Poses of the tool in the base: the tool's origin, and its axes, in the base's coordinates. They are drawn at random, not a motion.
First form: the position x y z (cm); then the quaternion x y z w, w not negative.
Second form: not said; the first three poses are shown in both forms.
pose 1, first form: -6.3, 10.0, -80.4, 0.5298, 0.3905, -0.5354, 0.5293
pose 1, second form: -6.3, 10.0, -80.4, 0.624, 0.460, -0.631, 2.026
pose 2, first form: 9.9, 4.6, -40.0, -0.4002, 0.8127, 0.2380, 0.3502
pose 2, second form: 9.9, 4.6, -40.0, -0.427, 0.868, 0.254, 2.426
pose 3, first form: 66.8, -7.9, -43.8, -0.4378, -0.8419, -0.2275, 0.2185
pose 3, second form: 66.8, -7.9, -43.8, -0.449, -0.863, -0.233, 2.701
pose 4, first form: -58.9, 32.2, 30.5, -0.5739, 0.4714, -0.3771, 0.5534
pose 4, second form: -58.9, 32.2, 30.5, -0.689, 0.566, -0.453, 1.969
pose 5, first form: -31.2, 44.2, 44.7, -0.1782, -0.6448, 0.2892, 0.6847
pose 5, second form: -31.2, 44.2, 44.7, -0.245, -0.885, 0.397, 1.633
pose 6, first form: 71.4, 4.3, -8.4, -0.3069, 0.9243, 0.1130, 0.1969
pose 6, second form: 71.4, 4.3, -8.4, -0.313, 0.943, 0.115, 2.745
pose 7, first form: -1.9, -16.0, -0.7, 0.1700, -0.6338, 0.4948, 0.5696
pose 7, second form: -1.9, -16.0, -0.7, 0.207, -0.771, 0.602, 1.929
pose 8, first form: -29.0, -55.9, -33.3, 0.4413, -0.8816, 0.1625, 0.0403
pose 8, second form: -29.0, -55.9, -33.3, 0.442, -0.882, 0.163, 3.061
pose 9, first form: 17.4, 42.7, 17.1, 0.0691, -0.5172, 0.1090, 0.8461
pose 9, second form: 17.4, 42.7, 17.1, 0.130, -0.970, 0.204, 1.124
